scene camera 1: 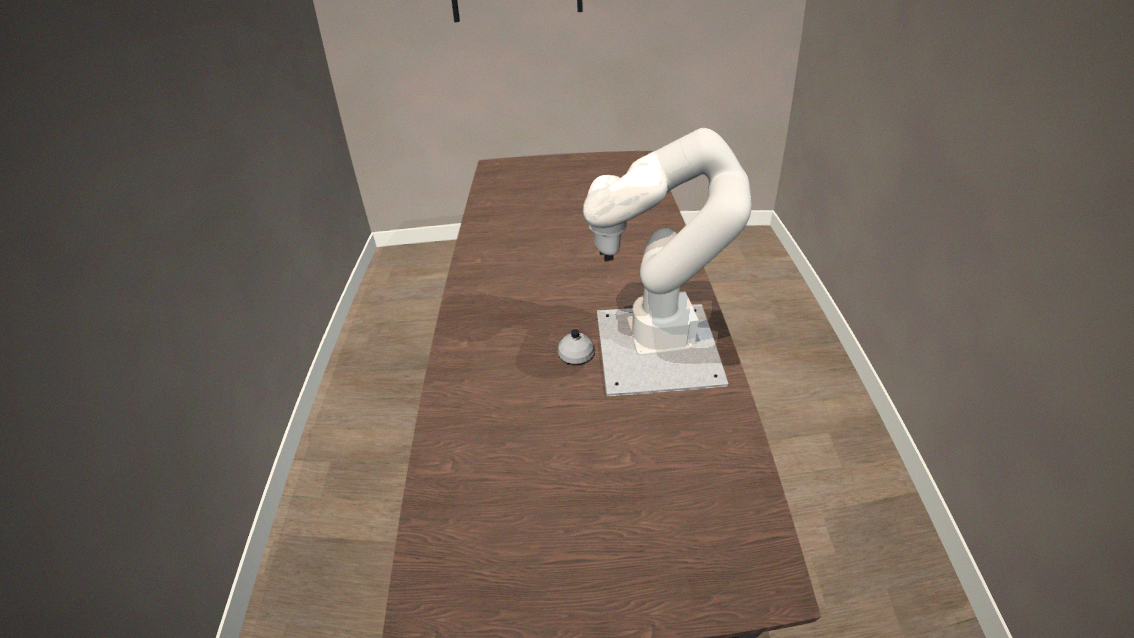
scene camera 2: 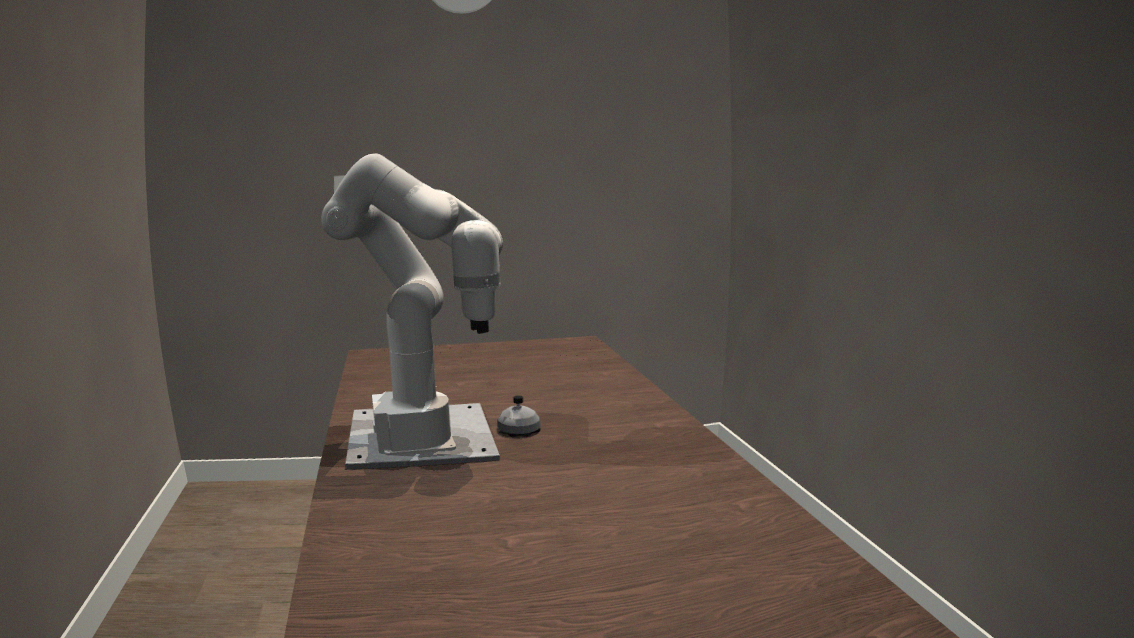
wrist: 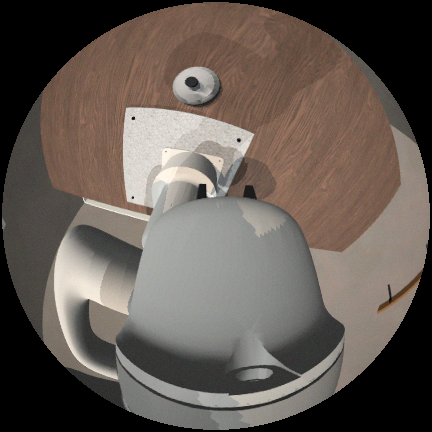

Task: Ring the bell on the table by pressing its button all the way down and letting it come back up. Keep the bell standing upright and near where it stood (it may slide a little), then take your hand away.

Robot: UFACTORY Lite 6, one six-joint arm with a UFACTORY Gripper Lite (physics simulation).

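Frame: origin at the arm's base, x ahead, y right, z down, level; millimetres.
Seen in the pictures: hand at its tool point: (scene camera 1: 606,253) (scene camera 2: 479,325) (wrist: 225,207); arm's base at its link origin: (scene camera 1: 657,333) (scene camera 2: 418,438) (wrist: 188,175).
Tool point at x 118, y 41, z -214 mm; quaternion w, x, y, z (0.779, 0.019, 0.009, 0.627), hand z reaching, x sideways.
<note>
Pixels of each thing's middle, then the offset from my tool point to it. Level surfaces: height alone.
- bell at the middle of its body: (wrist: 194,83) (scene camera 2: 518,413) (scene camera 1: 575,342) dx +81, dy -63, dz +192 mm
- table at its surface level: dz +225 mm
- grey dome with a black button, body centre: (wrist: 191,82) (scene camera 2: 518,402) (scene camera 1: 575,335) dx +81, dy -63, dz +170 mm
The bell (scene camera 1: 575,351) (scene camera 2: 518,422) (wrist: 204,95) stands upright on the table (scene camera 1: 586,491) (scene camera 2: 602,539) (wrist: 325,140), a grey dome with a black button (scene camera 1: 574,333) (scene camera 2: 517,399) (wrist: 191,81) standing up on top. My gripper (scene camera 1: 607,257) (scene camera 2: 478,326) (wrist: 226,191) points down high above the table, well apart from the bell, towards the back wall in the scene camera 1 view. In the wrist view its two black fingertips stand apart with nothing between them, and the bell lies beyond them near the top.
The pale base plate (scene camera 1: 626,372) (scene camera 2: 474,424) (wrist: 145,135) of the arm lies close beside the bell, with a narrow gap between them. The white arm (scene camera 1: 725,198) (scene camera 2: 396,253) (wrist: 90,265) rises from the plate and bends over above it.
</note>
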